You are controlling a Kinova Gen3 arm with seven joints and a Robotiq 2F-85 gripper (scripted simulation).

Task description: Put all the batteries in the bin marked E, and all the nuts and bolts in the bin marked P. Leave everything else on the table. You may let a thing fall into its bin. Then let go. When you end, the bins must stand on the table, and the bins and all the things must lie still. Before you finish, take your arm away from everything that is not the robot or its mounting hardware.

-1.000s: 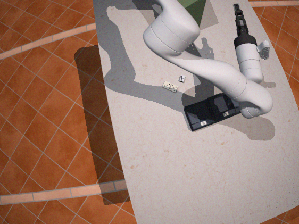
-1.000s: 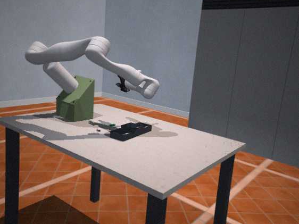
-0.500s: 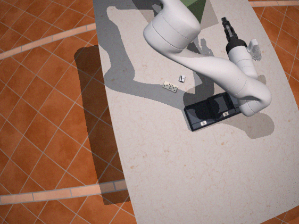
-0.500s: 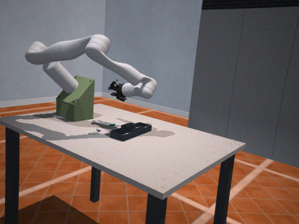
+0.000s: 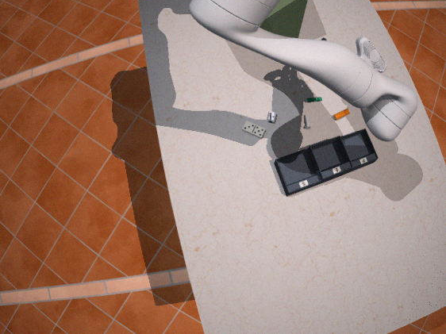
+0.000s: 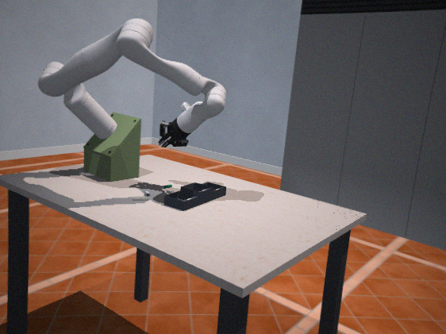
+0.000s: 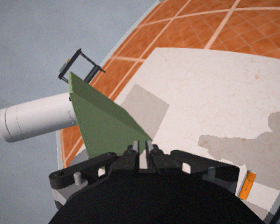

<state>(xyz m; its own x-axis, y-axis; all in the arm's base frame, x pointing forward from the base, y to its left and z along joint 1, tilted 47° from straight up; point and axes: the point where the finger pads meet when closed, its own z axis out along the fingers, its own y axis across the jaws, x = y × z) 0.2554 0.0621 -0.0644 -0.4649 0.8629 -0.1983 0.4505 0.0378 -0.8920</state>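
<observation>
Right now my hand is 220 mm short of the bin tray, 10 mm to the left of it and 140 mm above it. Round my hand: green battery: 50 mm ahead, 10 mm to the right, 160 mm below; bolt: 110 mm ahead, 40 mm to the right, 160 mm below; orange battery: 90 mm ahead, 60 mm to the left, 160 mm below.
</observation>
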